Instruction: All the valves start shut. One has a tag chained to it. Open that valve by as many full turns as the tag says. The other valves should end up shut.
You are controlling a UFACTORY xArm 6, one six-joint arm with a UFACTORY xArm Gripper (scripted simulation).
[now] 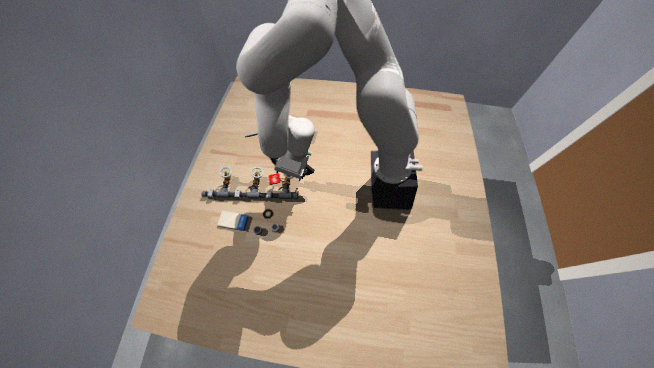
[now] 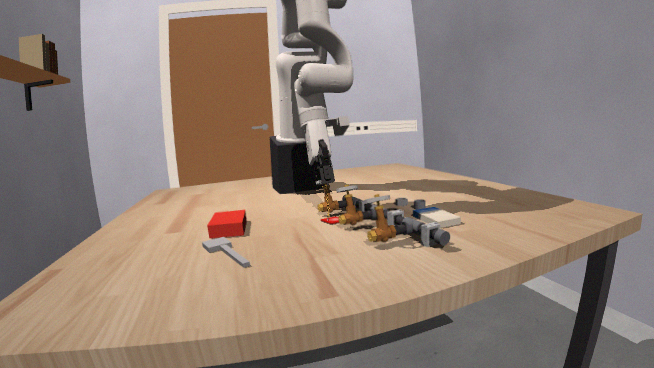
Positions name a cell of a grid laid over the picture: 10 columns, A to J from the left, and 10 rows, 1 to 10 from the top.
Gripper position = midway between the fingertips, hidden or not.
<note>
I see my gripper (image 2: E6) and a red box (image 2: D7).
</note>
